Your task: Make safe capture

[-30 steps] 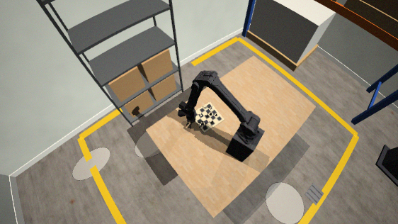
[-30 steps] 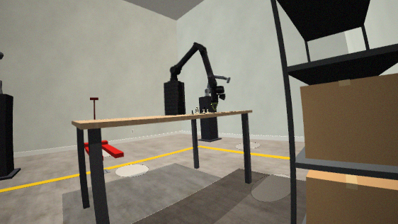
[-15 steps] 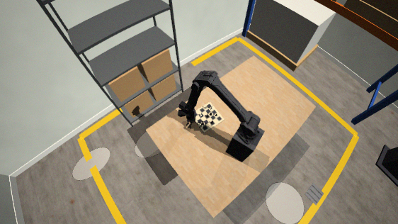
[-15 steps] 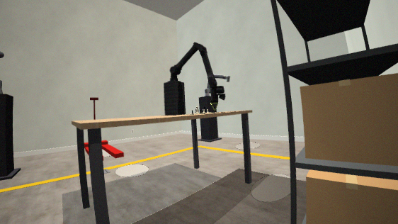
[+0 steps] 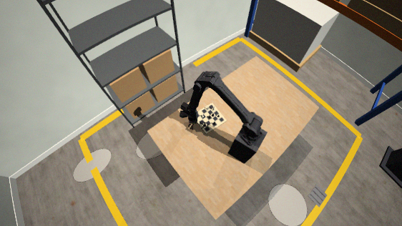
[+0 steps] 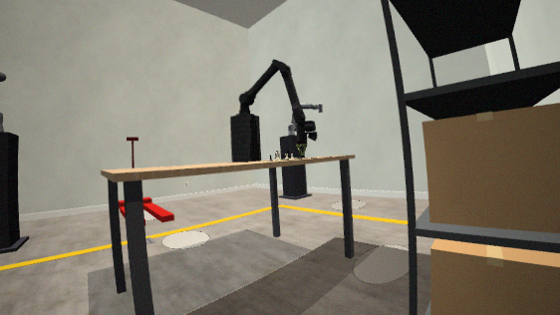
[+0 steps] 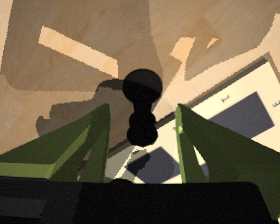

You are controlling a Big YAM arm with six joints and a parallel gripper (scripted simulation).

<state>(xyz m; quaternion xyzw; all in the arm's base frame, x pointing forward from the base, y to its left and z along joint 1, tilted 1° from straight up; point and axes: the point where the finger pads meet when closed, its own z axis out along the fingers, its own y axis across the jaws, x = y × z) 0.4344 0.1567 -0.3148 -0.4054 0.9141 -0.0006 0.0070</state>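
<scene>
The dark chess piece lies right at my hand. Also, from my hand: black piece 8 cm behind, 6 cm to the right, 1 cm above; chessboard 4 cm behind, 13 cm to the right, 3 cm below; white pawn 10 cm to the right, 1 cm below.
</scene>
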